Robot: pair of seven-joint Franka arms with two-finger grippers.
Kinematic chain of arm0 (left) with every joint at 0, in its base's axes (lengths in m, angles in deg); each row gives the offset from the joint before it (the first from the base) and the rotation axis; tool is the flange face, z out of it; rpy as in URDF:
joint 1: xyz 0 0 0.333 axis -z
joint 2: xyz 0 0 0 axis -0.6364 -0.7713 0
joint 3: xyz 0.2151 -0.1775 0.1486 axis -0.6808 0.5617 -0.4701
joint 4: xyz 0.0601 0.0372 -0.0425 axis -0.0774 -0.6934 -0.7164
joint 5: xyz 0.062 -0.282 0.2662 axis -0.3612 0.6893 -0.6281
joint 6: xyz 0 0 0 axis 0.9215 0.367 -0.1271
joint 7: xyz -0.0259 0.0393 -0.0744 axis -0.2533 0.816 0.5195
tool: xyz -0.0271 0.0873 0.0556 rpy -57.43 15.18 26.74
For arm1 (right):
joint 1: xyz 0 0 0.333 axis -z
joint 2: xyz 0 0 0 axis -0.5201 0.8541 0
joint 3: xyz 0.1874 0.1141 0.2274 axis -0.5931 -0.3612 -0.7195
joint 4: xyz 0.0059 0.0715 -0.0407 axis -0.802 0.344 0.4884
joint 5: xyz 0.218 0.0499 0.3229 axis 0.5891 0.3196 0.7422
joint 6: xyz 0 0 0 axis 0.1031 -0.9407 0.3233
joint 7: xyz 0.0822 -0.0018 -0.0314 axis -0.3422 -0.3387 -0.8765
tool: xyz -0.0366 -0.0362 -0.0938 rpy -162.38 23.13 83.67
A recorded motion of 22 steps. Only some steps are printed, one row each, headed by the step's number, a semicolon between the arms.
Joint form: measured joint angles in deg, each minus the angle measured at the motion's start. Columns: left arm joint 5, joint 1, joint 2, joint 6, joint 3, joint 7, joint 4; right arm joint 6, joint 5, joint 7, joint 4, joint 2, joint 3, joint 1.
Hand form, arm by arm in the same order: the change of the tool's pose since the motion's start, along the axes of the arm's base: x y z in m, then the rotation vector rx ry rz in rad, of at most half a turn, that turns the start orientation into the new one. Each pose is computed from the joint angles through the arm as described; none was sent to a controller.
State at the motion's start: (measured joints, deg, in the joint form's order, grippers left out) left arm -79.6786 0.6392 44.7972 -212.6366 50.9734 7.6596 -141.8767; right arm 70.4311 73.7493 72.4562 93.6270 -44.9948 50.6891 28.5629
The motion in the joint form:
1: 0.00 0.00 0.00 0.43 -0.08 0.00 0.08; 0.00 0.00 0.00 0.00 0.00 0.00 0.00
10: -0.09 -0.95 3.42 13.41 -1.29 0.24 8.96; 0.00 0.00 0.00 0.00 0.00 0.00 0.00
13: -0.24 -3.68 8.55 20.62 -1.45 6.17 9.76; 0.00 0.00 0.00 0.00 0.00 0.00 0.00
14: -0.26 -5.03 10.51 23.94 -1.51 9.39 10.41; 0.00 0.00 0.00 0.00 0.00 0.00 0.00
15: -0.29 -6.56 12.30 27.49 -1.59 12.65 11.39; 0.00 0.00 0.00 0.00 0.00 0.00 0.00
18: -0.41 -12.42 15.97 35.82 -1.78 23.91 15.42; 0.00 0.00 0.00 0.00 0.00 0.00 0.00
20: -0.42 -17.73 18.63 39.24 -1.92 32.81 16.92; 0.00 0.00 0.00 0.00 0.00 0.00 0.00
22: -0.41 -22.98 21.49 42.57 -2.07 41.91 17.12; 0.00 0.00 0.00 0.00 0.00 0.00 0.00
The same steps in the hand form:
1: 0.0003 0.0009 -0.0001 0.0042 0.0044 0.0017; 0.0000 0.0000 0.0000 0.0000 0.0000 0.0000
10: 0.0321 0.0065 0.0824 0.0202 0.0069 0.0446; 0.0000 0.0000 0.0000 0.0000 0.0000 0.0000
13: 0.0372 0.0415 0.1312 0.0408 0.0274 -0.0016; 0.0000 0.0000 0.0000 0.0000 0.0000 0.0000
14: 0.0392 0.0582 0.1515 0.0505 0.0399 -0.0297; 0.0000 0.0000 0.0000 0.0000 0.0000 0.0000
15: 0.0417 0.0765 0.1723 0.0599 0.0539 -0.0549; 0.0000 0.0000 0.0000 0.0000 0.0000 0.0000
18: 0.0558 0.1394 0.2298 0.0729 0.0722 -0.1375; 0.0000 0.0000 0.0000 0.0000 0.0000 0.0000
20: 0.0624 0.1954 0.2632 0.0724 0.0675 -0.1937; 0.0000 0.0000 0.0000 0.0000 0.0000 0.0000
22: 0.0585 0.2512 0.2869 0.0746 0.0796 -0.2550; 0.0000 0.0000 0.0000 0.0000 0.0000 0.0000

